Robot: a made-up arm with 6 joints. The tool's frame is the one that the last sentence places.
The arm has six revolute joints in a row. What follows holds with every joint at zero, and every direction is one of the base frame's. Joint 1 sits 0.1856 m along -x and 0.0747 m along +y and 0.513 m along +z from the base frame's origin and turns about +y. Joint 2 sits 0.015 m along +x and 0.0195 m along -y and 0.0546 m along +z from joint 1 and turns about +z. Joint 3 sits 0.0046 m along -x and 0.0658 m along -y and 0.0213 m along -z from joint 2 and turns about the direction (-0.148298, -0.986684, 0.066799). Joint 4 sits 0.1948 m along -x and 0.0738 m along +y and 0.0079 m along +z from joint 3 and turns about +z. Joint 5 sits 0.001 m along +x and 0.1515 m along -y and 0.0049 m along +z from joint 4 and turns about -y. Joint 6 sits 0.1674 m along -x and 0.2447 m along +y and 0.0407 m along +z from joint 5 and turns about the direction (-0.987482, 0.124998, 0.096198). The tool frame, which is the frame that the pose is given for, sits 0.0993 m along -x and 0.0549 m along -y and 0.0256 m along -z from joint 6; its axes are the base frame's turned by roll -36.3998, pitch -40.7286 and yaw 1.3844 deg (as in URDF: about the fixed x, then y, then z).
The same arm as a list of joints. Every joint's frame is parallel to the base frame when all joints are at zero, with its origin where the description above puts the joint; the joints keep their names.
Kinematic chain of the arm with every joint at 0, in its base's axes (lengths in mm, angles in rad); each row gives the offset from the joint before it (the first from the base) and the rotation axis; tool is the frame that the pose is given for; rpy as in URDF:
joint 1: xyz -185.6 74.7 513 axis +y
joint 2: xyz 15 -19.5 54.6 axis +z
joint 3: xyz -4.6 -65.8 -21.3 axis -0.148298 -0.986684 0.066799
joint 4: xyz -194.8 73.8 7.9 axis +z
joint 5: xyz 1 -151.5 4.9 axis -y
joint 6: xyz -167.4 244.7 40.7 axis -0.987482 0.124998 0.096198
tool: xyz -99.3 -54.9 -25.6 rpy -0.6353 -0.7108 0.0242

